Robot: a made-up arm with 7 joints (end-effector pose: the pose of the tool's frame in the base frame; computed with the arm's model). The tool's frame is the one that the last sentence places. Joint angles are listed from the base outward.
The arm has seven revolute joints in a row. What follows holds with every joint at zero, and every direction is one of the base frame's.
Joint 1 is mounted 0.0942 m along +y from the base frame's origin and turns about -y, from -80 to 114.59 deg.
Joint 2 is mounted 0.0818 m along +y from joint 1 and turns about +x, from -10 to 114.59 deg.
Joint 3 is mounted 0.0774 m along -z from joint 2 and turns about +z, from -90 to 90 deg.
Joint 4 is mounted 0.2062 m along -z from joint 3 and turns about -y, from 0 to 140 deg.
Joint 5 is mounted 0.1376 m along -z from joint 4 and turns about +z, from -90 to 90 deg.
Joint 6 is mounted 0.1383 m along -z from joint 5 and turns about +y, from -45 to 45 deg.
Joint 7 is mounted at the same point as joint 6 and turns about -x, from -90 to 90 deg.
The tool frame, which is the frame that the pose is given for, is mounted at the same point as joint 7; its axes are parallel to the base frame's.
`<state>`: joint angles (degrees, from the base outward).
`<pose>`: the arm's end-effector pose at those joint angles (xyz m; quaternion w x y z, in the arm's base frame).
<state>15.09 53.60 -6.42 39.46 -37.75 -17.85 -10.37</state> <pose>0.2491 0.5641 -0.2544 0.6255 0.5220 -0.3757 -0.4416</pose>
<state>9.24 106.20 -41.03 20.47 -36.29 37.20 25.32</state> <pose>0.0573 0.7142 0.1009 0.5187 0.6647 0.5249 -0.1170</pose>
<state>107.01 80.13 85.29 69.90 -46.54 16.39 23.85</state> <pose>-0.1875 0.5931 -0.0351 0.0068 0.3818 -0.5900 0.7114</pose>
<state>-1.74 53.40 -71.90 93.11 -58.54 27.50 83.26</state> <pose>0.0743 0.2355 -0.3728 0.4479 -0.0646 0.3557 -0.8177</pose>
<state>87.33 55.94 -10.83 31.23 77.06 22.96 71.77</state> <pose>0.3194 0.5913 0.1258 0.2599 -0.4161 -0.8597 -0.1422</pose>
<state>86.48 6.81 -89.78 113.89 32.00 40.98 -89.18</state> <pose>0.2002 -0.0541 -0.0113 0.2713 0.1925 -0.9319 -0.1446</pose>
